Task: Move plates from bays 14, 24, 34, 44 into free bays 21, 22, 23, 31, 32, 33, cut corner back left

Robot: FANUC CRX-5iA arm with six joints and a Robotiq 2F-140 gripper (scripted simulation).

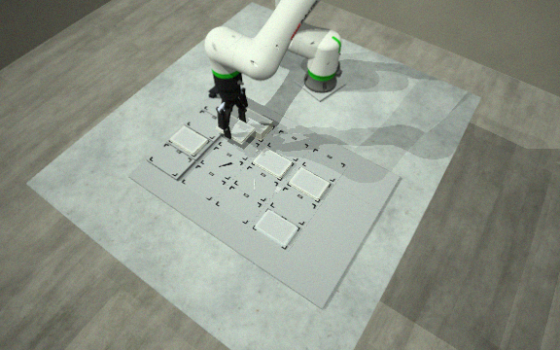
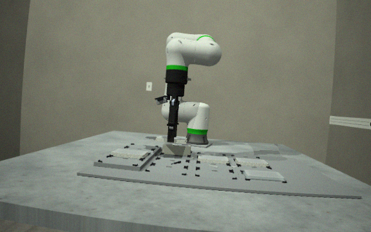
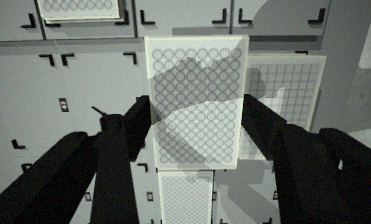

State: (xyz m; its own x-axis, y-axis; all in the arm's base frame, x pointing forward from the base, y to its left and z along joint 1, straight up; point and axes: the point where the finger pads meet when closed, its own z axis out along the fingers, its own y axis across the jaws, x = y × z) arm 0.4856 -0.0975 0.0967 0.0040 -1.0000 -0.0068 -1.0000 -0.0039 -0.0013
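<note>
My hand is 10 cm past the sealed deep-well block, 8 cm above it and 2 cm to the right of it. From my hand the other things lie so: plate (35 cm to the left, 22 cm ahead, 9 cm below); white tip (18 cm to the left, 12 cm ahead, 9 cm below); thin black stick (12 cm ahead, 9 cm below, 4 cm to the left).
</note>
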